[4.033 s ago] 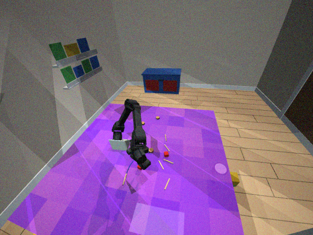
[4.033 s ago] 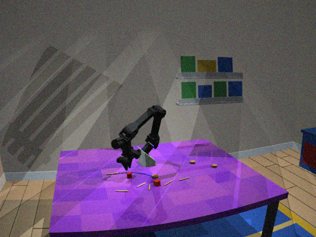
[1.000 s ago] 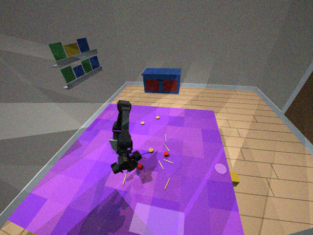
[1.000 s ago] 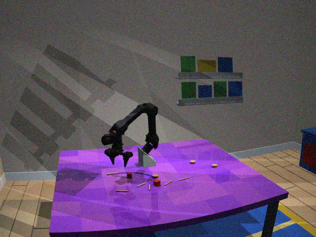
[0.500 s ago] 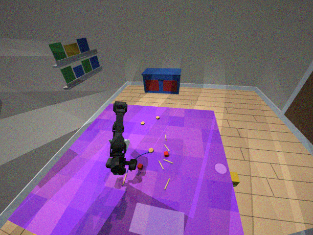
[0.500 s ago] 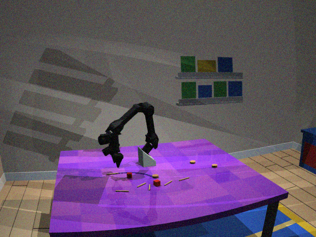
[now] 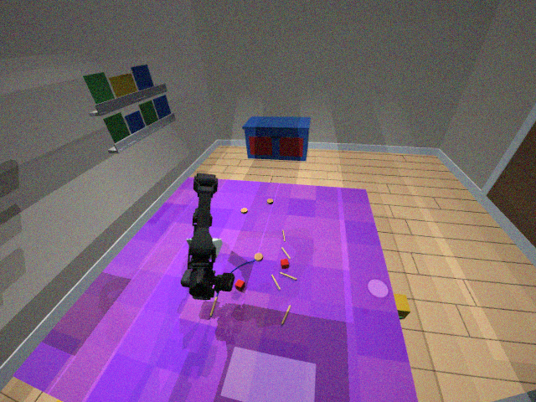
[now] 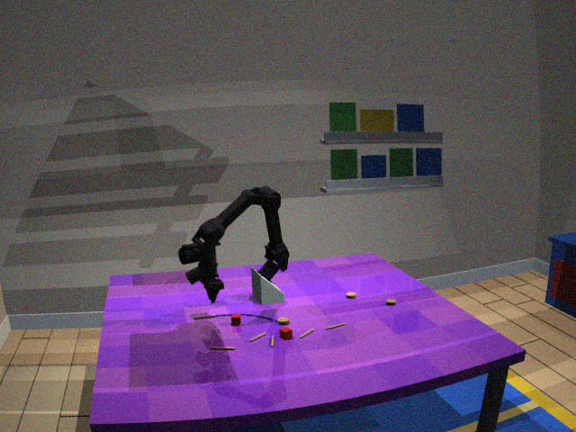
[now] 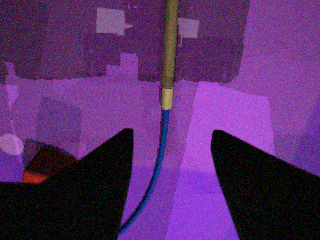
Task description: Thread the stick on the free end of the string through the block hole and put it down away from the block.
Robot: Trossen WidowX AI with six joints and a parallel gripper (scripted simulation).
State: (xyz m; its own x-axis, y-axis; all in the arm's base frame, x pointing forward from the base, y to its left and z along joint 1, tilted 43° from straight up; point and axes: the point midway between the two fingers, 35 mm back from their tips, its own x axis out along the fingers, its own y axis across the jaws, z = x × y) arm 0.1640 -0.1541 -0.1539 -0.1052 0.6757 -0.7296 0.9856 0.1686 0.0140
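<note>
My gripper tip is 20 mm to the left of the thin wooden stick and 60 mm above it. From my gripper tip the other things lie so: red block (80 mm ahead, 70 mm to the left, 50 mm below); round wooden button (110 mm ahead, 230 mm to the left, 50 mm below).
</note>
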